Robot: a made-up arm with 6 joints.
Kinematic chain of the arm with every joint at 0, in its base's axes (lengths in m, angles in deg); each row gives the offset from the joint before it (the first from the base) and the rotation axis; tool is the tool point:
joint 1: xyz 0 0 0.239 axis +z
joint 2: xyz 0 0 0 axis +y
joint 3: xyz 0 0 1.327 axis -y
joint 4: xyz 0 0 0 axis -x
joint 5: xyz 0.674 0 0 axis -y
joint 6: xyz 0 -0.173 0 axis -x
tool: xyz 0 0 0
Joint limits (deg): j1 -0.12..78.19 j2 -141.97..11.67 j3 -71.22..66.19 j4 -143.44..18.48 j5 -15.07..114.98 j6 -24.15..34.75
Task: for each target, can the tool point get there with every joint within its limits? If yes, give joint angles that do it. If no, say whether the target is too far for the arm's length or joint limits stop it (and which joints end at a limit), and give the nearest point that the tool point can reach.
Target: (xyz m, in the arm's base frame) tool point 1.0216 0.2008 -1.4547
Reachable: no: joint limits stop it (at a limit: joint 1, joint 2, joint 3) | nearest point 0.0027 -0.4721 -0.2167 | short by 1.739 m
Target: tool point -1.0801 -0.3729 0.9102
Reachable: yes | joints 22.70 -89.79 -2.33 -114.89 61.66 8.89
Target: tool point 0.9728 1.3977 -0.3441
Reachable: no: joint limits stop it (at a limit: joint 2) | nearest point 0.3943 0.5665 0.9851 | short by 1.671 m
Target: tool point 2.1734 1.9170 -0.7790
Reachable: no: too far | nearest point 0.5928 0.5229 1.0785 | short by 2.809 m
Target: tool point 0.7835 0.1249 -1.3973
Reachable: no: joint limits stop it (at a limit: joint 1, joint 2, joint 3) | nearest point -0.0060 -0.4639 -0.2188 | short by 1.536 m
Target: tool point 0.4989 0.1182 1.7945
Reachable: yes | joints 14.95 -6.14 28.05 -85.19 -0.38 -0.51
